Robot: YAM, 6 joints.
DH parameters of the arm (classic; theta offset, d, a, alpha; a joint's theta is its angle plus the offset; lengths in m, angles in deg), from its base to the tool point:
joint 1: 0 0.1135 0.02 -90
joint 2: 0 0 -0.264 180
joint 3: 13.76 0 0.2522 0
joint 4: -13.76 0 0.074 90
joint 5: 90 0 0 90
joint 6: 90 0.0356 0 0
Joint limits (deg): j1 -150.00..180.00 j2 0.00..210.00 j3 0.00..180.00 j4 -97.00..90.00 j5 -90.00..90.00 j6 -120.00..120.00
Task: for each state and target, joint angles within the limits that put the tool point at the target. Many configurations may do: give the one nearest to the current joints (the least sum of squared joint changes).
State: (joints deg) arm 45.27 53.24 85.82 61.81 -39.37 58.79
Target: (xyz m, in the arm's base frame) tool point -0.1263 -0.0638 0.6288
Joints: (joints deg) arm 35.92 45.00 103.46 61.05 -39.04 58.79
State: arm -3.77 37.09 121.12 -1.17 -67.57 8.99
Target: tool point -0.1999 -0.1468 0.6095
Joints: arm 43.65 37.31 126.39 0.90 -63.13 8.99
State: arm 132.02 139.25 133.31 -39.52 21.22 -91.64
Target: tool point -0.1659 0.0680 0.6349
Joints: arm 161.06 86.13 146.27 -51.79 17.11 -91.64
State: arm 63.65 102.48 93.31 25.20 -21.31 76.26
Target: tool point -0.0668 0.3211 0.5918
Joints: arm 99.31 95.17 114.11 28.91 -23.13 76.26
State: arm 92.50 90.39 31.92 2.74 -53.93 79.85
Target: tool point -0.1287 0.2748 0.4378
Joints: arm 109.77 77.02 74.22 14.31 -52.33 79.85
